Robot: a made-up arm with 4 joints.
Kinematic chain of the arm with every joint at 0, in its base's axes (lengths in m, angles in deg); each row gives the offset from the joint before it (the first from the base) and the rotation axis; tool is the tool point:
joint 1: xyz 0 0 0.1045 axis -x
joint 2: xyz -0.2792 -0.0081 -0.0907 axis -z
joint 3: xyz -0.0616 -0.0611 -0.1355 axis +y
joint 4: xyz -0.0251 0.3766 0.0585 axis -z
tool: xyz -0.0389 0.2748 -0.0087
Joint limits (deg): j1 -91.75..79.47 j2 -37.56..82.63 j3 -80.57..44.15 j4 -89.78..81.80
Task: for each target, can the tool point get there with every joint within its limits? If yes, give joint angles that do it. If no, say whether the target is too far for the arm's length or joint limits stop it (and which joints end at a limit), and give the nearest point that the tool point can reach.
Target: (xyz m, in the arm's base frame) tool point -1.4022 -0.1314 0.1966
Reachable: no: too far | nearest point -0.8037 -0.1684 -0.0247 | short by 0.639 m
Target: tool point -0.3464 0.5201 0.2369
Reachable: yes | joints -40.38 -25.26 16.39 63.76
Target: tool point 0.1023 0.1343 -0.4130
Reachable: yes | joints 43.45 61.55 -36.18 -22.17
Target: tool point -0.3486 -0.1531 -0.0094
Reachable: no: joint limits stop it (at a limit: joint 1, joint 3, joint 4) | nearest point -0.5009 0.0705 -0.1735 | short by 0.316 m
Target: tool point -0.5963 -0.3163 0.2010
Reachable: no: joint limits stop it (at a limit: joint 1, joint 2, joint 4) | nearest point -0.7317 -0.2937 0.0558 | short by 0.200 m
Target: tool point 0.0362 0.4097 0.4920
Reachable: yes | joints -68.53 44.80 -47.26 -0.01
